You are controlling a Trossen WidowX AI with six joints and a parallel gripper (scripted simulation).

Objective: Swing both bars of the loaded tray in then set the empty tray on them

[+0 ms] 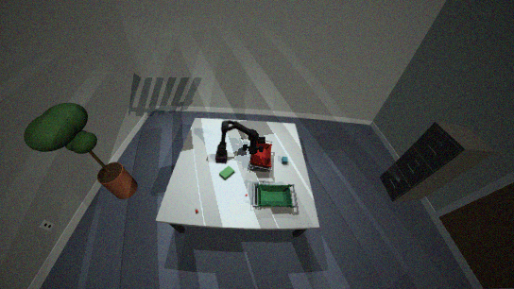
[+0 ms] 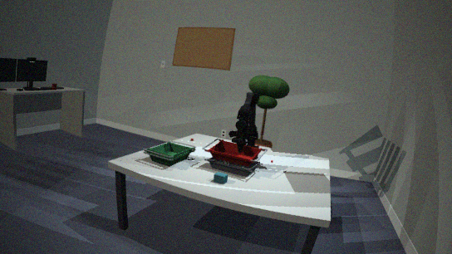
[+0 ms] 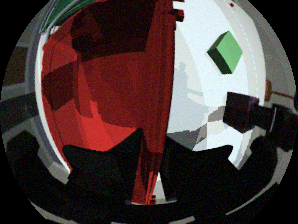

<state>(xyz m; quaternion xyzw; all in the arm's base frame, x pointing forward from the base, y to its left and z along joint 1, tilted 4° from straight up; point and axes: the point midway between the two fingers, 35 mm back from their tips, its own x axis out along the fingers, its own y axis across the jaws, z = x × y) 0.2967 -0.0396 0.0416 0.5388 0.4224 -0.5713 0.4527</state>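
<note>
The red tray lies 80 mm ahead of my gripper tip, 20 mm to the right of it and 20 mm above it. From my gripper tip the other things lie so: teal block 320 mm ahead, 80 mm below, 50 mm to the right; green block 250 mm behind, 130 mm to the right, 80 mm below.
</note>
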